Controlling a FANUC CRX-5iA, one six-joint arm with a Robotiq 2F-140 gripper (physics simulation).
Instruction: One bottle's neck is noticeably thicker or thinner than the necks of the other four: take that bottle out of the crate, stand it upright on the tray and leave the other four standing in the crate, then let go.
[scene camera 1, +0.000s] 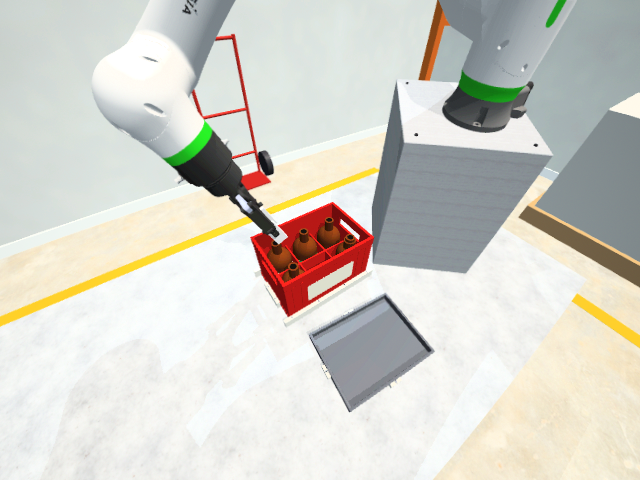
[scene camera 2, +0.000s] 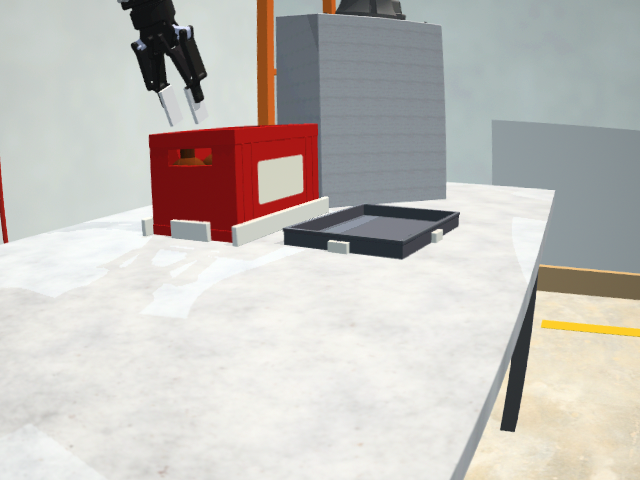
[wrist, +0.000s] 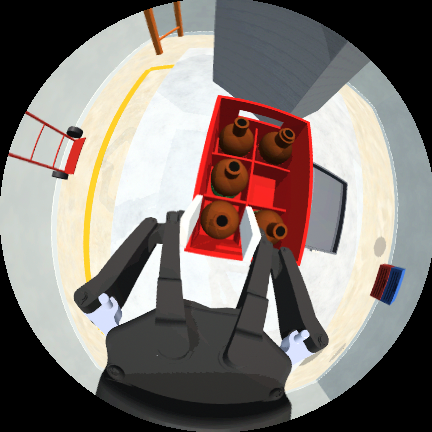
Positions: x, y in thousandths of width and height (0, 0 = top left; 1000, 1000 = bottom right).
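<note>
Bottle (wrist: 529, 411). Bottle (wrist: 508, 508). Bottle (wrist: 638, 341). Bottle (wrist: 631, 520). Gripper (scene camera 2: 296, 253), also (scene camera 1: 434, 484) and (wrist: 513, 490).
</note>
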